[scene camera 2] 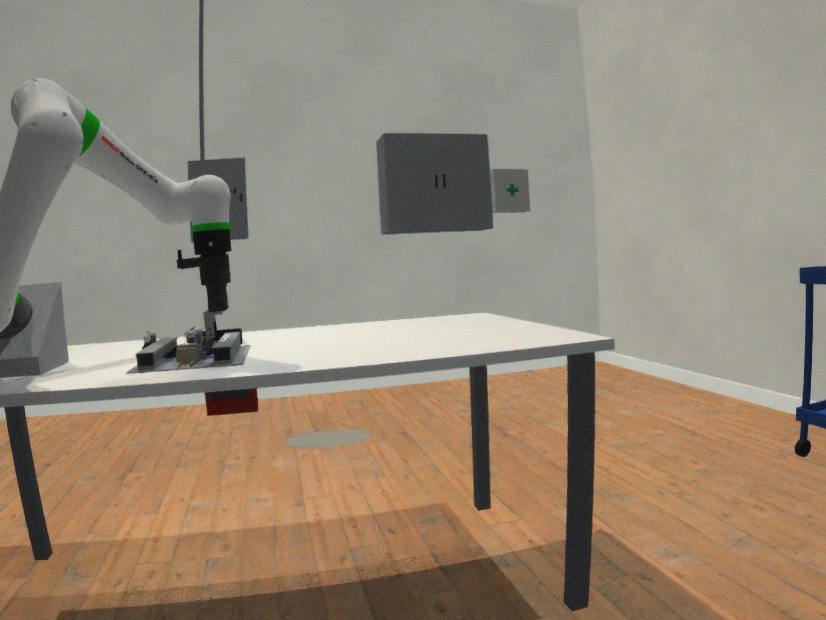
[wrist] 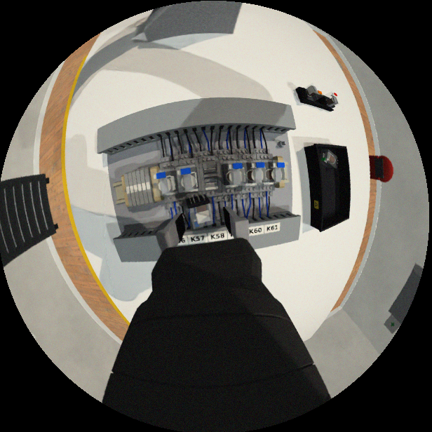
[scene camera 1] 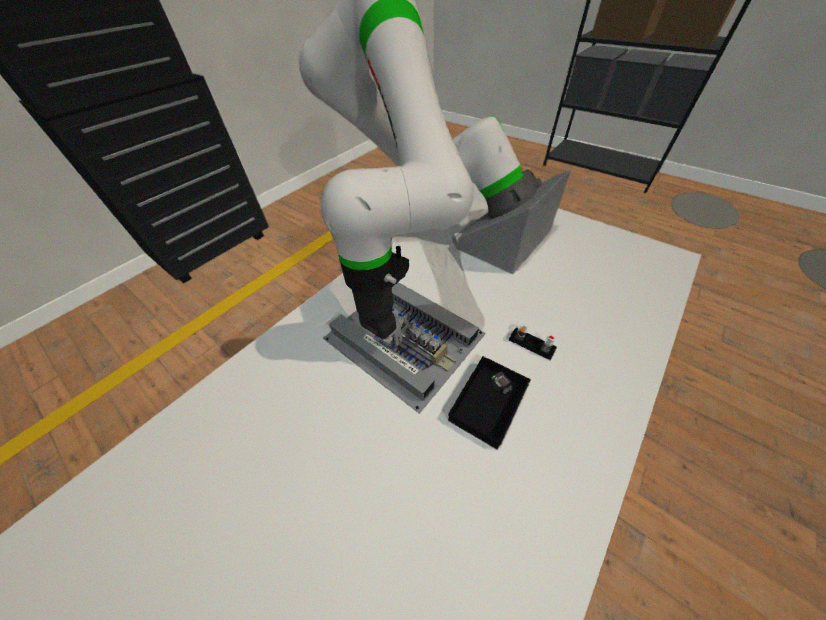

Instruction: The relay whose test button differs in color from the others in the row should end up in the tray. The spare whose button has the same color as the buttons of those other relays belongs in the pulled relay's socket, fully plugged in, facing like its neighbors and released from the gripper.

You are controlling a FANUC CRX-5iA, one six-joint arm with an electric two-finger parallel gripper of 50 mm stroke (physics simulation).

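Where they show: gripper, fingertip midpoint: (scene camera 2: pixel 212 336) (scene camera 1: pixel 388 337); arm's base, origin of the base link: (scene camera 1: pixel 512 204).
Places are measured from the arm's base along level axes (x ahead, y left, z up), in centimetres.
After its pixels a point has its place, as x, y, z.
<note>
My gripper (scene camera 1: pixel 394 339) {54.8, -3.3, -8.5} (scene camera 2: pixel 210 327) {54.8, -3.3, -8.5} (wrist: pixel 203 218) is open, its fingers low over the panel's front side. In the wrist view a loose relay (wrist: pixel 201 214) lies on its side just ahead of and between the fingertips, its dark pin end toward the row; its button is hidden. The row holds blue-button relays, two left (wrist: pixel 165 183) (wrist: pixel 188 180) and three right (wrist: pixel 235 175) (wrist: pixel 256 173) (wrist: pixel 276 172) of an empty socket (wrist: pixel 210 176). A relay with a green button (scene camera 1: pixel 501 381) {48.1, 23.1, -11.1} (wrist: pixel 330 159) lies in the black tray (scene camera 1: pixel 477 403) {54.6, 21.1, -13.2} (wrist: pixel 334 202).
A black holder (scene camera 1: pixel 531 344) {33.5, 24.1, -13.2} (wrist: pixel 314 100) behind the tray bears spares with orange (scene camera 1: pixel 521 331) {34.8, 21.0, -8.9} and red (scene camera 1: pixel 549 341) {33.8, 27.5, -8.8} buttons. Grey wire ducts (wrist: pixel 200 111) (scene camera 1: pixel 380 357) {59.9, -1.5, -9.2} run along both sides of the row. Beige terminal blocks (wrist: pixel 137 187) stand at its left end. Wires surround the loose relay.
</note>
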